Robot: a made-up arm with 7 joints.
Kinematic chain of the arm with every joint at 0, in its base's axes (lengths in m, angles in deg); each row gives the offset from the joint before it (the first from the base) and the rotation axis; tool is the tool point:
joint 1: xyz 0 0 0.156 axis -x
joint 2: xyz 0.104 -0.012 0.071 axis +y
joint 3: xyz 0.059 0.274 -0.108 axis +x
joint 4: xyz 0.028 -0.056 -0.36 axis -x
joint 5: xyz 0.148 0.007 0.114 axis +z
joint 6: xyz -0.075 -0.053 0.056 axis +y
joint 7: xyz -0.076 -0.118 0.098 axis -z
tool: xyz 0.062 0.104 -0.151
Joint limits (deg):
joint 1: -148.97..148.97
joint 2: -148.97..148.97
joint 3: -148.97..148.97
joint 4: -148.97..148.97
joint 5: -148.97..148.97
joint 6: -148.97..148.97
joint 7: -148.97..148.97
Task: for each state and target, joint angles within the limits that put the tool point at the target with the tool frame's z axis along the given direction. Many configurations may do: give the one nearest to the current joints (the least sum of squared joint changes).
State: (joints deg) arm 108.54 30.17 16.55 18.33 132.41 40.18 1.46
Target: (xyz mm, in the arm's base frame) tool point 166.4 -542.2 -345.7 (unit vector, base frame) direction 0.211 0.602 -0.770
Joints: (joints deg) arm 100.86 37.18 42.13 72.95 146.09 19.49 43.44
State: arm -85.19 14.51 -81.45 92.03 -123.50 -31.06 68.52
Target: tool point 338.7 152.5 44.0 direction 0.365 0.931 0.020
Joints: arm -78.94 -19.40 -71.64 77.66 -97.27 -19.41 23.02
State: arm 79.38 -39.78 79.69 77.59 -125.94 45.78 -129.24
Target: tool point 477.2 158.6 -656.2 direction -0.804 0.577 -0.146
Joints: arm 71.79 -57.32 47.02 78.00 -93.00 12.39 -132.17
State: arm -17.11 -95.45 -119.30 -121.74 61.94 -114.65 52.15
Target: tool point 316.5 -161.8 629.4 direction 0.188 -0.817 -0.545
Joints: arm 19.66 -45.93 -89.88 -125.92 63.56 -102.00 61.48
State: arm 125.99 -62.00 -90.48 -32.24 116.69 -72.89 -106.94
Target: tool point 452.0 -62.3 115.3 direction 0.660 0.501 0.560
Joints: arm 124.48 -24.70 -70.02 -39.23 139.64 -122.93 -110.93
